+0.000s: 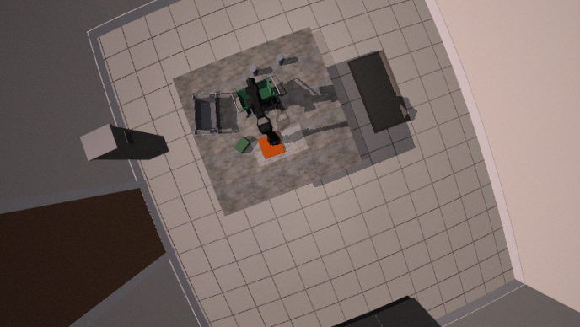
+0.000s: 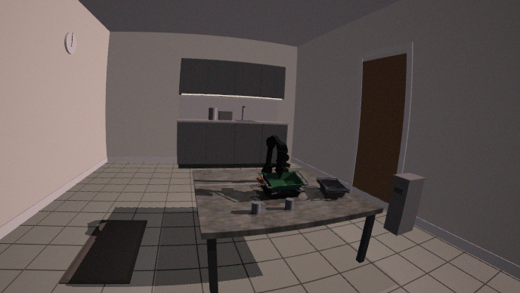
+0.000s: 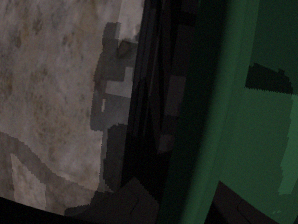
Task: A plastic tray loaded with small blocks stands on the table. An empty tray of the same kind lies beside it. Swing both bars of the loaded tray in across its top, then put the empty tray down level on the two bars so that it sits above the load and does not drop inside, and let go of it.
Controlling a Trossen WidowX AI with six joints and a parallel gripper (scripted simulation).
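Now: the green tray 8 cm ahead of my gripper tip, 2 cm to the left of it and 1 cm above it. From my gripper tip the other things lie so: green block 28 cm behind, 22 cm to the left, 10 cm below.
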